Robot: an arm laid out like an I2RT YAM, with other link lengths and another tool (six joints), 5 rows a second.
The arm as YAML. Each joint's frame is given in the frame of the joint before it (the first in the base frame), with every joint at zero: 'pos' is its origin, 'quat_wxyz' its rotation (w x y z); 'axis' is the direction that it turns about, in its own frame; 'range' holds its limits. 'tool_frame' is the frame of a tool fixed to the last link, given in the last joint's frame.
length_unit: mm
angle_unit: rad
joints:
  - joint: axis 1
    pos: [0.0, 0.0, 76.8]
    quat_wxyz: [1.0, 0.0, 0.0, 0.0]
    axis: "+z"
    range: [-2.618, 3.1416]
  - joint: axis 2
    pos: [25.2, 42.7, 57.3]
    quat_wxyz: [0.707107, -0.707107, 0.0, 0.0]
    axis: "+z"
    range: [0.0, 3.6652]
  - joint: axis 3
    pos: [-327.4, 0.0, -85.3]
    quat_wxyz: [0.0, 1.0, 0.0, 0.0]
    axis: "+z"
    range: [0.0, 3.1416]
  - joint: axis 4
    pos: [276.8, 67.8, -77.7]
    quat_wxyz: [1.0, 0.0, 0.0, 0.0]
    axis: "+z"
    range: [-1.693, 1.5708]
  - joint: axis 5
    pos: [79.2, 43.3, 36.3]
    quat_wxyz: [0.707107, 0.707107, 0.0, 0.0]
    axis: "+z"
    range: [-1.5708, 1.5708]
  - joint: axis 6
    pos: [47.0, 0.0, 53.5]
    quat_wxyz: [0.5, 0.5, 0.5, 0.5]
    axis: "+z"
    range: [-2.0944, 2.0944]
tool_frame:
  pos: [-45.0, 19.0, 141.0]
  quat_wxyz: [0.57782, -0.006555, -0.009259, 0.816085]
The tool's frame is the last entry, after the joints.
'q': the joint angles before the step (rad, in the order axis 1, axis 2, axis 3, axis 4, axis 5, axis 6). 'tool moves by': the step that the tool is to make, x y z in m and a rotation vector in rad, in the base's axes. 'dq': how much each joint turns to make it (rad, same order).
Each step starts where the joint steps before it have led.
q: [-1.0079 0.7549 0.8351 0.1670 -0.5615 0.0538]
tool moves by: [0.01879 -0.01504 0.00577 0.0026 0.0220 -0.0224]
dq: [0.0683 0.0768 0.0592 -0.0181 0.0845 -0.0425]
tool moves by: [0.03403 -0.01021 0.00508 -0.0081 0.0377 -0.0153]
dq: [0.1275 0.1015 0.0804 -0.0232 0.1338 -0.0659]
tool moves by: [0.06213 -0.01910 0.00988 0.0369 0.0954 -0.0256]
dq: [0.1515 0.2071 0.2217 -0.1253 0.1717 -0.0581]
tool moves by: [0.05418 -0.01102 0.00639 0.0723 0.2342 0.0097]
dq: [0.0868 0.2641 0.4406 -0.4190 0.0813 -0.0719]
